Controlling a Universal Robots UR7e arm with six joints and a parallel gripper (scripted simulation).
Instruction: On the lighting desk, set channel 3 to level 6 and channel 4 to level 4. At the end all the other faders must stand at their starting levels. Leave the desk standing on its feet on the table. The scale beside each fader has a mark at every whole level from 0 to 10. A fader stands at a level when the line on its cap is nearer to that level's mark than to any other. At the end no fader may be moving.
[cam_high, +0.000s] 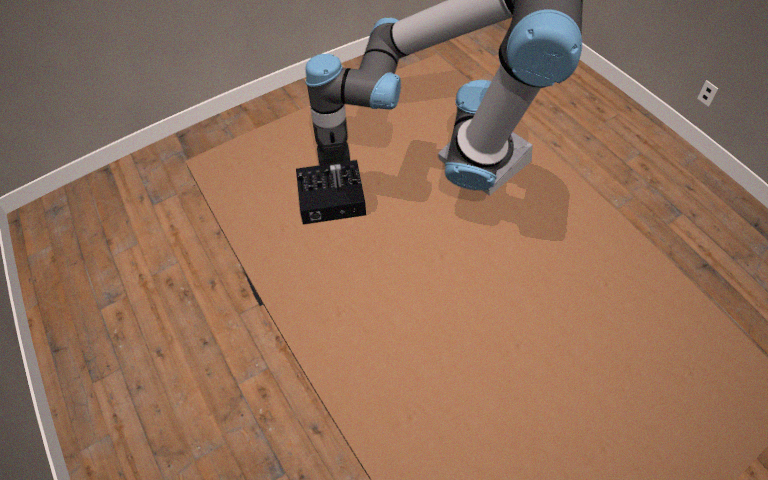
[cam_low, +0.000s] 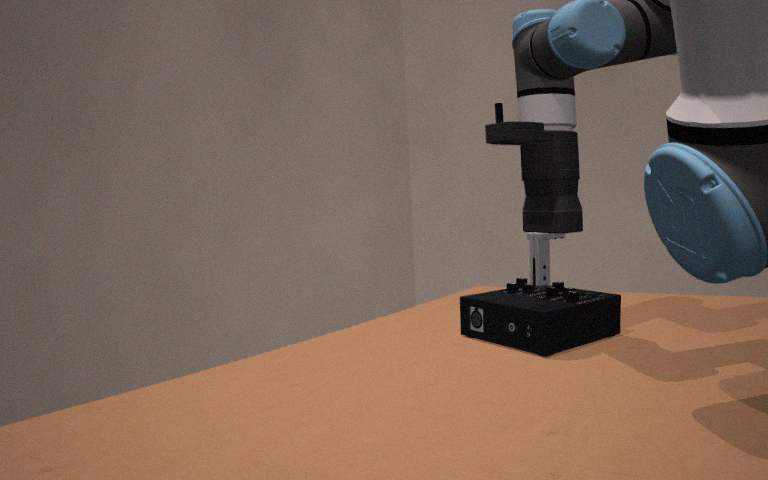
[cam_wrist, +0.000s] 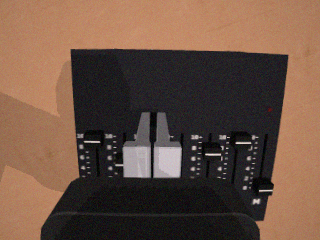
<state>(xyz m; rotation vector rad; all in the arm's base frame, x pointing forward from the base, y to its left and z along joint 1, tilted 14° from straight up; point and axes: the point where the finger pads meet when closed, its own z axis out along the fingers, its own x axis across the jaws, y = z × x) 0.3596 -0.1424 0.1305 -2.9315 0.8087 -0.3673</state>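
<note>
My hand is 3 cm above the channel 3 fader cap, 2 cm to the left of it and 1 cm past it. From my hand the other things lie so: channel 2 fader cap: 3 cm below, 3 cm behind, 2 cm to the right; then master fader cap: 9 cm to the right, 5 cm ahead, 3 cm below; then channel 1 fader cap: 4 cm behind, 3 cm below, 1 cm to the left.
</note>
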